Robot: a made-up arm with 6 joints.
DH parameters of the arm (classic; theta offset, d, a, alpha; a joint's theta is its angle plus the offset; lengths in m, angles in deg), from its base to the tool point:
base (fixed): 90 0.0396 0 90
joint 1: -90 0.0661 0.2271 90
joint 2: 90 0.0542 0.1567 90
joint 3: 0 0.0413 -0.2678 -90
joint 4: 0 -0.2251 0.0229 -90
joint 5: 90 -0.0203 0.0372 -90
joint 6: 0 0.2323 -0.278 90
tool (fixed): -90 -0.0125 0 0
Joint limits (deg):
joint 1: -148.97..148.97
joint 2: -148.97..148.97
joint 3: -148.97..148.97
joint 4: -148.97..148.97
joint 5: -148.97..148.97
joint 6: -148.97..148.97
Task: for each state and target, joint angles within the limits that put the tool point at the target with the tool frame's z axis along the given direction. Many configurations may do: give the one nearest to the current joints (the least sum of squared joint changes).
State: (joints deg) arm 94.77 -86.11 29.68 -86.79 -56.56 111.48
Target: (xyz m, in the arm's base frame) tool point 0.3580 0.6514 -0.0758 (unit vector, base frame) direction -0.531 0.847 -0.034
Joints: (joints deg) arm 51.83 -47.89 41.70 -87.13 -60.70 104.97
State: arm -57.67 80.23 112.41 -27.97 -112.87 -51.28
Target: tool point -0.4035 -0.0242 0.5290 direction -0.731 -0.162 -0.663
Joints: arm -10.41 129.66 143.24 -40.19 -89.70 -36.17
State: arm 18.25 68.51 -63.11 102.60 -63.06 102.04
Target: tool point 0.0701 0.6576 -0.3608 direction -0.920 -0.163 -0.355
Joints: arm 57.32 91.13 -32.30 107.08 -107.94 92.49
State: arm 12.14 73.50 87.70 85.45 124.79 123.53
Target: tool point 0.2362 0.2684 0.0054 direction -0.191 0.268 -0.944
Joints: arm -16.74 19.39 113.66 33.65 134.12 115.42
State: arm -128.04 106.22 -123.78 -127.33 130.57 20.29
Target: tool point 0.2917 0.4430 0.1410 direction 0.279 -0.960 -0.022
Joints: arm -144.97 119.68 -145.55 -103.80 142.23 23.77
